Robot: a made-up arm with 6 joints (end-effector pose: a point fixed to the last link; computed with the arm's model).
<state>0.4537 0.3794 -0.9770 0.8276 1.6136 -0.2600</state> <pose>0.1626 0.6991 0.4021 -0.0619 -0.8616 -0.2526</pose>
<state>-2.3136 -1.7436 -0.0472 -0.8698 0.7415 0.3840</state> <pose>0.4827 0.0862 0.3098 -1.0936 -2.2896 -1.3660</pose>
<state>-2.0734 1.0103 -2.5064 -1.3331 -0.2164 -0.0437</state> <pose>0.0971 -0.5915 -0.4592 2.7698 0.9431 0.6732</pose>
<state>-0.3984 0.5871 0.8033 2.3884 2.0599 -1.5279</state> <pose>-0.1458 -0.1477 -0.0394 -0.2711 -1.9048 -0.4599</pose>
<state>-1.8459 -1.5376 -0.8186 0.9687 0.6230 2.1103</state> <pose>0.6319 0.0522 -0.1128 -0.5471 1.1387 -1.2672</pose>
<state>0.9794 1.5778 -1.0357 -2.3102 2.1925 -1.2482</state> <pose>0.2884 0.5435 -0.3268 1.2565 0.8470 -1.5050</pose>
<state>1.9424 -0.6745 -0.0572 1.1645 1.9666 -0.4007</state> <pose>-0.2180 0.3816 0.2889 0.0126 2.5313 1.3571</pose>
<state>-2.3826 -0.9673 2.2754 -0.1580 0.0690 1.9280</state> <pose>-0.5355 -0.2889 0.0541 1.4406 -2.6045 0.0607</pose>
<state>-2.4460 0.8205 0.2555 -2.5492 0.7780 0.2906</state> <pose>0.4184 -0.5709 0.3196 1.3813 -0.3595 -1.4614</pose>
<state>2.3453 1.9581 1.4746 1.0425 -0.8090 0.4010</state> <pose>-0.3930 0.2753 0.0312 0.5908 -1.2377 2.0123</pose>
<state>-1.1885 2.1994 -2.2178 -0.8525 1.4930 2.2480</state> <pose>0.0978 -0.0930 -0.2356 -0.1670 2.6491 1.1703</pose>
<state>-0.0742 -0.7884 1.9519 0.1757 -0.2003 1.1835</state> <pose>0.1708 0.4450 -0.1124 1.9589 1.7193 -0.4444</pose>
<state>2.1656 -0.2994 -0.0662 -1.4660 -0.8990 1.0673</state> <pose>0.5819 0.0867 0.3075 -0.9409 -0.4278 -1.7350</pose>
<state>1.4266 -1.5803 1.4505 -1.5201 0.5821 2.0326</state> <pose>-0.1336 0.1755 0.1762 2.3485 -1.1070 0.3528</pose>
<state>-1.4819 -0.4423 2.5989 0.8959 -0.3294 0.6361</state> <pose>-0.7708 0.2155 -0.1000 0.1608 2.8034 0.3553</pose>
